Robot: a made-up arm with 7 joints.
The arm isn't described. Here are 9 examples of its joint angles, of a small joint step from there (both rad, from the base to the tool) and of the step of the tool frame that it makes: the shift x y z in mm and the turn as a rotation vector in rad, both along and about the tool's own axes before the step.
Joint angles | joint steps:
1: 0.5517 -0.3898 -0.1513 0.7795 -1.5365 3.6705 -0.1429 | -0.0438 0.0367 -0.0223 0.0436 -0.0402 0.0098 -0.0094
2: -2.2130 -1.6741 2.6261 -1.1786 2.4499 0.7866 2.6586 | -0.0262 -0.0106 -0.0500 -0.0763 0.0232 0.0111 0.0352
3: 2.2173 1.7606 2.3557 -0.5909 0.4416 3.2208 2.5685 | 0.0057 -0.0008 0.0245 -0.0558 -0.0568 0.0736 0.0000
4: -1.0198 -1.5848 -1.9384 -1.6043 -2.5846 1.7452 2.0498 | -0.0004 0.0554 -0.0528 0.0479 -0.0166 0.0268 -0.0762
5: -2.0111 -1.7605 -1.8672 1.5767 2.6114 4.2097 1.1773 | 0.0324 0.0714 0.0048 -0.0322 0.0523 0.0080 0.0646
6: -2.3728 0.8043 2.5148 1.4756 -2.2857 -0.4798 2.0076 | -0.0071 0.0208 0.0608 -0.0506 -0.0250 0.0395 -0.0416
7: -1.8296 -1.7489 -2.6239 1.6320 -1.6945 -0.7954 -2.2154 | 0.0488 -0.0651 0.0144 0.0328 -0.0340 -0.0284 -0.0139
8: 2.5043 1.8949 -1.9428 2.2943 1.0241 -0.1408 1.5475 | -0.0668 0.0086 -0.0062 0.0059 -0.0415 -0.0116 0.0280
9: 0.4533 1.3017 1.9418 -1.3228 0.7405 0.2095 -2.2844 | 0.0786 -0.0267 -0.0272 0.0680 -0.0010 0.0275 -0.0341
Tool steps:
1: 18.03 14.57 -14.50 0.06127 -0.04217 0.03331
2: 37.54 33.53 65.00 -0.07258 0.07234 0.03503
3: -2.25 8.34 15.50 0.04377 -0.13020 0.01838
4: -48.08 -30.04 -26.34 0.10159 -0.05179 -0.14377
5: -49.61 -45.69 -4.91 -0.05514 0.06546 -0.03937
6: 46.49 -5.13 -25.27 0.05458 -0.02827 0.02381
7: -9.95 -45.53 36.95 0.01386 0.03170 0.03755
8: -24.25 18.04 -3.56 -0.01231 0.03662 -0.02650
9: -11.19 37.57 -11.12 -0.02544 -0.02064 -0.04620
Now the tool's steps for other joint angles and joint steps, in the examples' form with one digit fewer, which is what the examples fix.
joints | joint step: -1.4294 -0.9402 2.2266 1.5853 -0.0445 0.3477 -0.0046 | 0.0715 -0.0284 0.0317 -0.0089 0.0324 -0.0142 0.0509
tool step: 8.6 -22.9 24.5 0.1091 -0.0335 0.0111
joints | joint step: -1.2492 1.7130 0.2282 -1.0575 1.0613 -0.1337 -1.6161 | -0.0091 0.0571 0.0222 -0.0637 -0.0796 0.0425 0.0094
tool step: 78.5 27.6 -63.7 -0.1102 -0.0636 -0.0788
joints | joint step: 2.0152 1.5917 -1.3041 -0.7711 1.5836 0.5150 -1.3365 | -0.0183 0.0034 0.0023 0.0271 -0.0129 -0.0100 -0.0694
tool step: 0.7 5.3 3.3 0.0065 -0.0144 -0.0667
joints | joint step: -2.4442 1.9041 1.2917 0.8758 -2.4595 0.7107 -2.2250 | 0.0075 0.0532 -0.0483 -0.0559 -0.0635 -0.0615 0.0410
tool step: -18.2 -33.7 10.2 0.1802 -0.0300 -0.0099
